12 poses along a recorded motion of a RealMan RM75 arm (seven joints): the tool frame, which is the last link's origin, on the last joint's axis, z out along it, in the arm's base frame.
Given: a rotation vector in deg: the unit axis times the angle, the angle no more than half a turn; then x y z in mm.
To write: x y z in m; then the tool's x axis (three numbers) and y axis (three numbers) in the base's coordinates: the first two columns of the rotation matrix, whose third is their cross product. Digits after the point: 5 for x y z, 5 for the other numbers.
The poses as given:
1: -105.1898, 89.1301, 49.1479, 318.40, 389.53, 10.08
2: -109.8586, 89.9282, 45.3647, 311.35, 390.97, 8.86
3: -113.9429, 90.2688, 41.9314, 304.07, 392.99, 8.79
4: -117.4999, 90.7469, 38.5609, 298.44, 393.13, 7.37
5: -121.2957, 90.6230, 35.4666, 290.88, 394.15, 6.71
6: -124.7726, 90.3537, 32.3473, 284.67, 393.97, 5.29
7: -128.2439, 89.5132, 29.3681, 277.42, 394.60, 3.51
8: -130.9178, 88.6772, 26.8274, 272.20, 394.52, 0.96
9: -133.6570, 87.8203, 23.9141, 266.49, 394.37, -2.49
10: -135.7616, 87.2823, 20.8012, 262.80, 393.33, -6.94
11: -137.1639, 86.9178, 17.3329, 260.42, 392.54, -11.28
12: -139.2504, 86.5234, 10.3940, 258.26, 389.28, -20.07
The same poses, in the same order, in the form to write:
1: 0.31840, 0.38953, 0.01008, 0.11384, -0.61603, -0.77946, -0.98794, -0.15311, -0.02328
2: 0.31135, 0.39097, 0.00886, 0.15166, -0.66956, -0.72711, -0.98269, -0.18131, -0.03801
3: 0.30407, 0.39299, 0.00879, 0.18759, -0.71035, -0.67839, -0.97659, -0.20887, -0.05134
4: 0.29844, 0.39313, 0.00737, 0.21736, -0.74577, -0.62975, -0.97098, -0.23113, -0.06143
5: 0.29088, 0.39415, 0.00671, 0.25201, -0.77364, -0.58136, -0.96273, -0.26138, -0.06949
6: 0.28467, 0.39397, 0.00529, 0.28511, -0.79612, -0.53376, -0.95399, -0.28962, -0.07761
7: 0.27742, 0.39460, 0.00351, 0.32201, -0.81119, -0.48814, -0.94270, -0.32227, -0.08632
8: 0.27220, 0.39452, 0.00096, 0.35199, -0.82030, -0.45078, -0.93262, -0.34829, -0.09444
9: 0.26649, 0.39437, -0.00249, 0.38238, -0.82867, -0.40878, -0.92151, -0.37447, -0.10289
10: 0.26280, 0.39333, -0.00694, 0.40568, -0.83681, -0.36767, -0.91269, -0.39255, -0.11360
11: 0.26042, 0.39254, -0.01128, 0.42333, -0.84474, -0.32742, -0.90572, -0.40324, -0.13067
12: 0.25826, 0.38928, -0.02007, 0.44768, -0.85910, -0.24805, -0.89341, -0.41809, -0.16439
